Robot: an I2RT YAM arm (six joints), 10 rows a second.
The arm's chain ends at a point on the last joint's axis. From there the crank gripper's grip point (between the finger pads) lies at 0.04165 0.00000 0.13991 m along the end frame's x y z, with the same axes.
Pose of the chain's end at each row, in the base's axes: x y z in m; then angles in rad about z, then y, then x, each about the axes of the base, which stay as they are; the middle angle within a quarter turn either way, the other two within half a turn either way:
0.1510 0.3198 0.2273 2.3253 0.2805 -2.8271
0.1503 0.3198 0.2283 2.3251 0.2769 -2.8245
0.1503 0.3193 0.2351 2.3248 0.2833 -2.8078
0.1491 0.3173 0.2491 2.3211 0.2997 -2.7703
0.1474 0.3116 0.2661 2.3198 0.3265 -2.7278
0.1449 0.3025 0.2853 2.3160 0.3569 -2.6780
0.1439 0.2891 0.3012 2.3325 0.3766 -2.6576
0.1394 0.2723 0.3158 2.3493 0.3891 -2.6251
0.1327 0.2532 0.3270 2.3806 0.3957 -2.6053
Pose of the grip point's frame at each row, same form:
0.1623 0.3350 0.0826 2.3253 0.2805 -2.8271
0.1611 0.3354 0.0836 2.3251 0.2769 -2.8245
0.1620 0.3372 0.0907 2.3248 0.2833 -2.8078
0.1633 0.3405 0.1057 2.3211 0.2997 -2.7703
0.1654 0.3406 0.1242 2.3198 0.3265 -2.7278
0.1673 0.3382 0.1455 2.3160 0.3569 -2.6780
0.1686 0.3279 0.1627 2.3325 0.3766 -2.6576
0.1654 0.3159 0.1789 2.3493 0.3891 -2.6251
0.1588 0.3004 0.1914 2.3806 0.3957 -2.6053

